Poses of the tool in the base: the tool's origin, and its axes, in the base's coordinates. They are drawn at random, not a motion.
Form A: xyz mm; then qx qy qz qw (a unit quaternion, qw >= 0).
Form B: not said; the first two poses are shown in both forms.
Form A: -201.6 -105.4 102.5 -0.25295 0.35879 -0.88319 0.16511
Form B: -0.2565 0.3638 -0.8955 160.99 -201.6 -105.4 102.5
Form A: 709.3 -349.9 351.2 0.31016 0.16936 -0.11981 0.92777
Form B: 0.8312 0.4539 -0.3211 43.82 709.3 -349.9 351.2
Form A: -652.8 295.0 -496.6 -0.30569 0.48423 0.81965 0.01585
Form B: -0.3057 0.4843 0.8198 178.18 -652.8 295.0 -496.6
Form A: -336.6 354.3 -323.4 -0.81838 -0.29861 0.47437 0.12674
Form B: -0.8250 -0.3010 0.4782 165.44 -336.6 354.3 -323.4
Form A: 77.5 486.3 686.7 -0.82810 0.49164 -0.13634 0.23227
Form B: -0.8514 0.5055 -0.1402 153.14 77.5 486.3 686.7
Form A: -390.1 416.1 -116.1 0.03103 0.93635 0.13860 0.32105
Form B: 0.0328 0.9887 0.1463 142.55 -390.1 416.1 -116.1
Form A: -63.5 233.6 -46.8 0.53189 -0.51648 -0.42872 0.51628
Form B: 0.6211 -0.6031 -0.5006 117.83 -63.5 233.6 -46.8
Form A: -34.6 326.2 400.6 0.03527 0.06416 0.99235 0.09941
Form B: 0.0354 0.0645 0.9973 168.59 -34.6 326.2 400.6
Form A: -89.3 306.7 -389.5 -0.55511 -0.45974 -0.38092 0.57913
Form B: -0.6809 -0.5639 -0.4673 109.22 -89.3 306.7 -389.5
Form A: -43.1 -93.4 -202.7 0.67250 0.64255 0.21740 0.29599
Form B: 0.7040 0.6727 0.2276 145.57 -43.1 -93.4 -202.7
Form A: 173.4 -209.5 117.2 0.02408 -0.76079 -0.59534 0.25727
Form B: 0.0249 -0.7873 -0.6161 150.18 173.4 -209.5 117.2
